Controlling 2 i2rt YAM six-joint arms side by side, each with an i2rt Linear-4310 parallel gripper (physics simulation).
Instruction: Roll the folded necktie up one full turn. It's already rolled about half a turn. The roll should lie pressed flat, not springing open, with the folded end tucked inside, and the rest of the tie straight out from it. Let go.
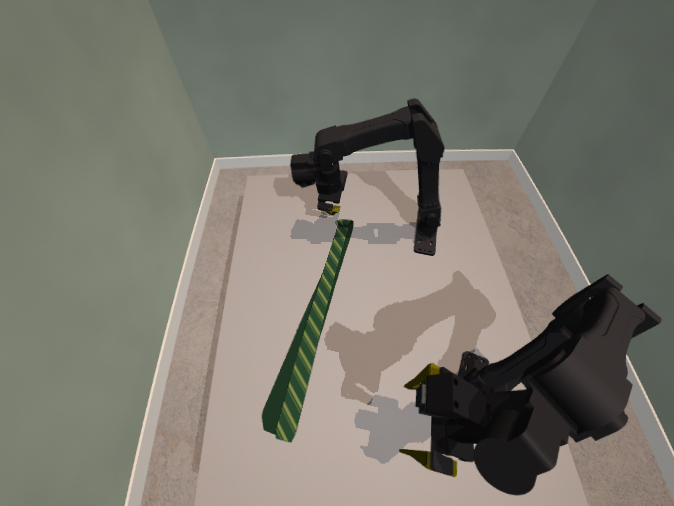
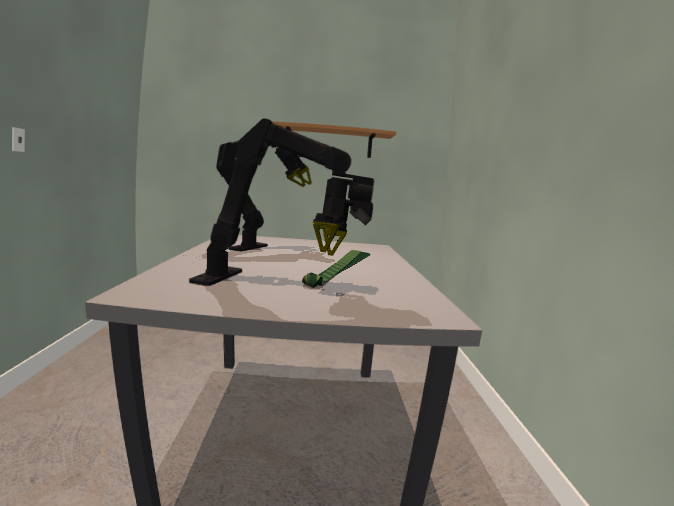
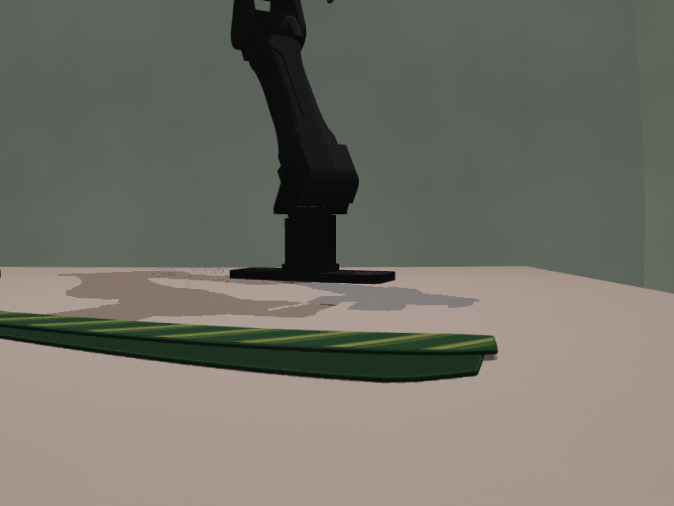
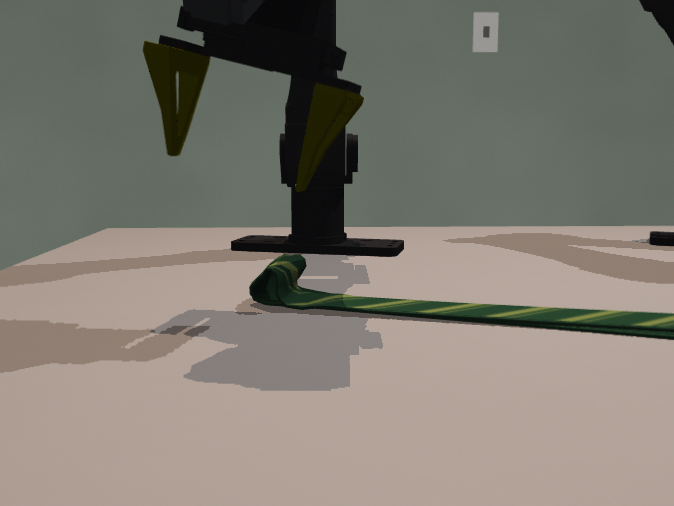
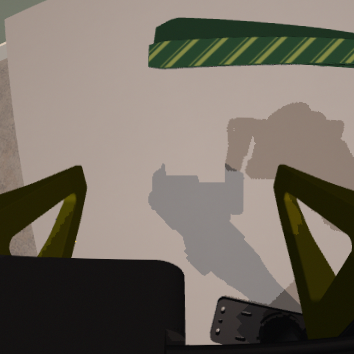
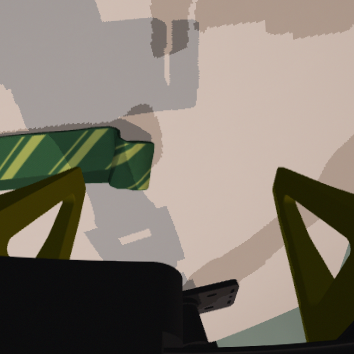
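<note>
The green striped necktie (image 1: 321,296) (image 2: 342,264) (image 3: 272,337) (image 4: 462,310) (image 5: 250,52) (image 6: 65,157) lies long across the table, its dark wider layer showing beside the striped one. Its curled end (image 1: 344,223) (image 2: 312,279) (image 4: 277,280) (image 6: 132,165) stands raised as a loose hook, tip up and leaning over the striped side; whether the fold is tucked inside is unclear. My right gripper (image 1: 329,209) (image 2: 331,252) (image 4: 237,172) (image 6: 178,177) is open and empty above the curled end, not touching it. My left gripper (image 1: 403,418) (image 2: 307,184) (image 5: 179,175) is open and empty, raised well away from the tie.
The right arm's base (image 1: 424,245) (image 2: 215,275) (image 4: 317,246) and the left arm's base (image 3: 311,273) (image 5: 250,325) stand on the table (image 2: 272,329). A wooden shelf (image 2: 337,129) is on the wall beyond. Arm shadows fall near the tie.
</note>
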